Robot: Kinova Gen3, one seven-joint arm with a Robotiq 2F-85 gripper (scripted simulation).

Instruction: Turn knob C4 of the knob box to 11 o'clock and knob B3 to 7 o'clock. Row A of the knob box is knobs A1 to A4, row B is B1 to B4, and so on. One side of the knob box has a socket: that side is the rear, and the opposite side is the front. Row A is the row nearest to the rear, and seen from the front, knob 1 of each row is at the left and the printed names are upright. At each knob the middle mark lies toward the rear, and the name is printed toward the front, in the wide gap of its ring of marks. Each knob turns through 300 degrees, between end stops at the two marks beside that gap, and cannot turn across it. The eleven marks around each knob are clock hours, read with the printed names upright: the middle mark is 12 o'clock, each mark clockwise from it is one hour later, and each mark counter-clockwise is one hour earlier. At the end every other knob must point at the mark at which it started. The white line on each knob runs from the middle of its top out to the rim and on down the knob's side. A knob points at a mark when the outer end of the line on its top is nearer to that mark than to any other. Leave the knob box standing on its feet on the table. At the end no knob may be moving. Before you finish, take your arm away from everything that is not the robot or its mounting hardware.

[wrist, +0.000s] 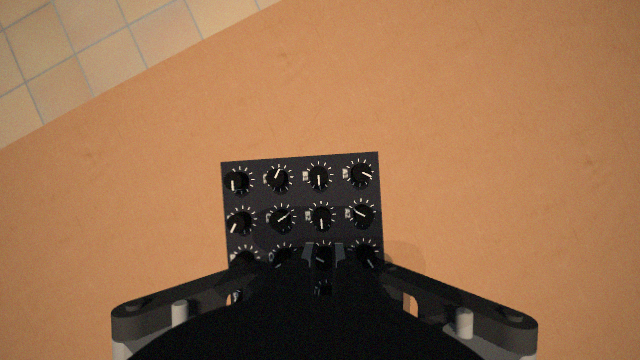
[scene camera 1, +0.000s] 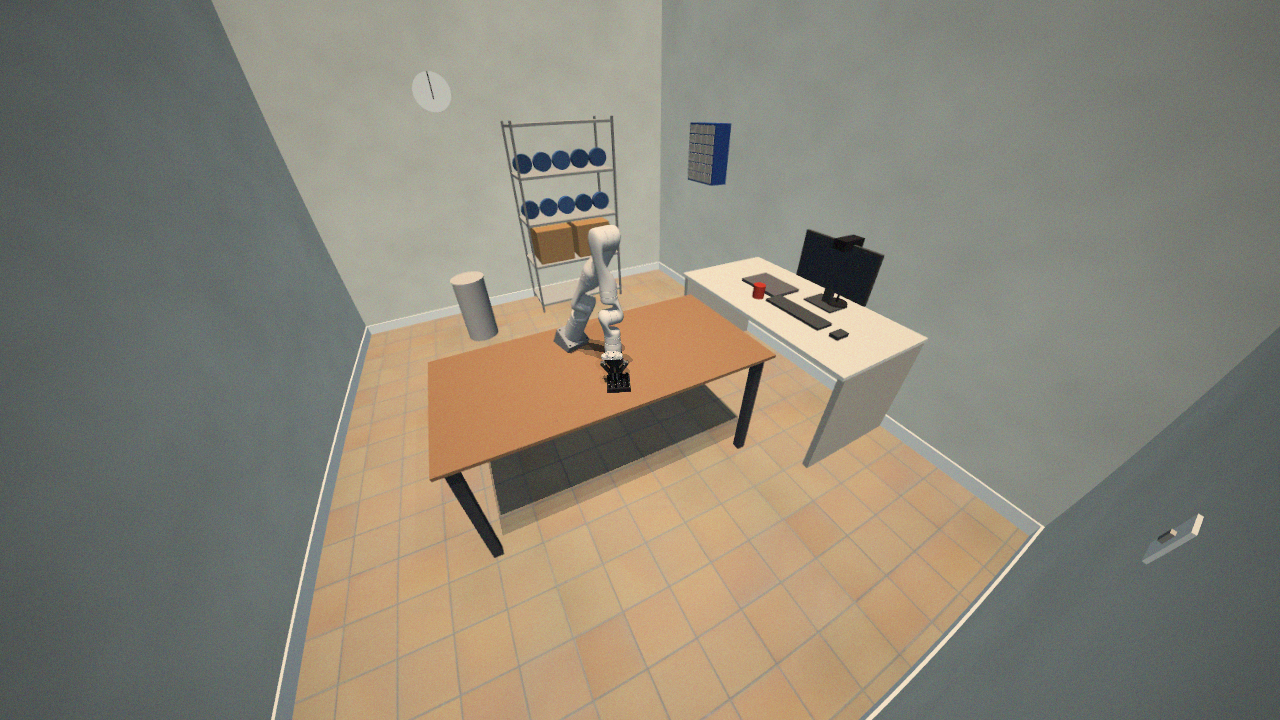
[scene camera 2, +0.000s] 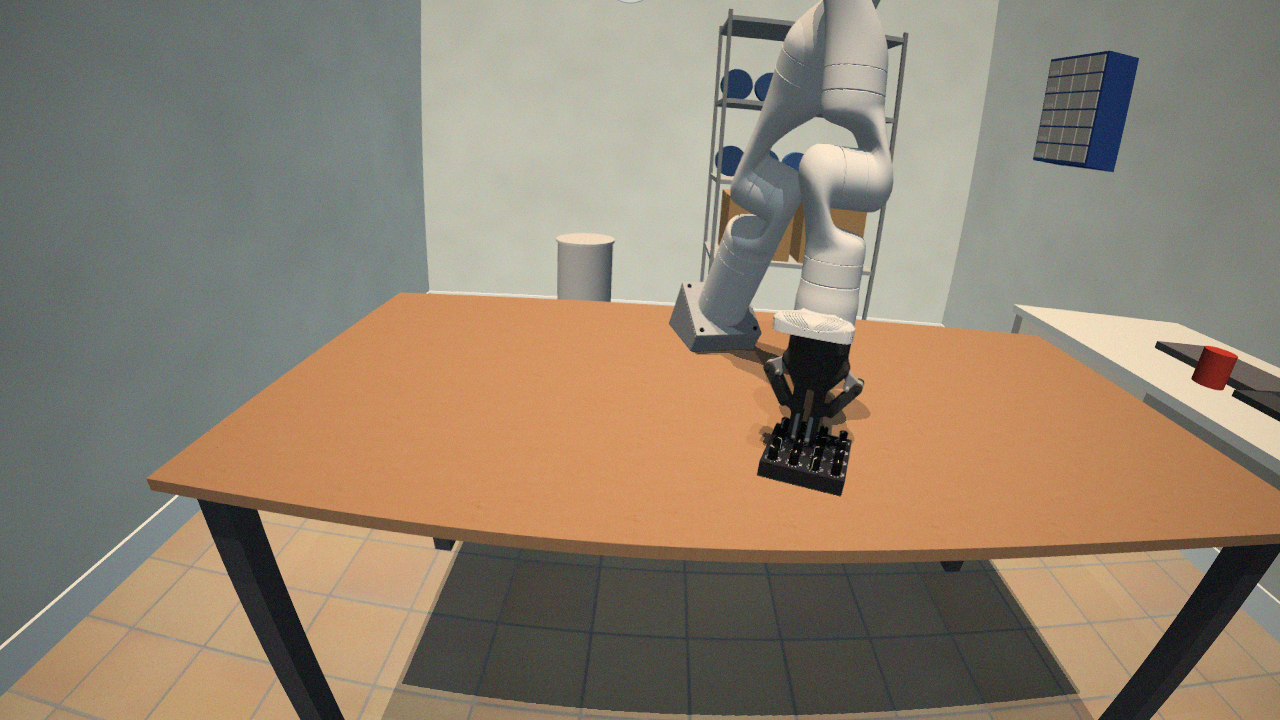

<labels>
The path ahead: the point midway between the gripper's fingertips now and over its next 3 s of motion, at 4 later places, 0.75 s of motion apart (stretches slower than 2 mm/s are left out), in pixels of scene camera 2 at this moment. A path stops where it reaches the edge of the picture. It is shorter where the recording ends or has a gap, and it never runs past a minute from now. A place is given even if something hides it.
My gripper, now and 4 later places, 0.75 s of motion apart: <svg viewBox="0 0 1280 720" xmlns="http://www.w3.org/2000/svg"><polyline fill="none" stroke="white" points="801,438 801,435 801,433 802,430 803,422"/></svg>
</labels>
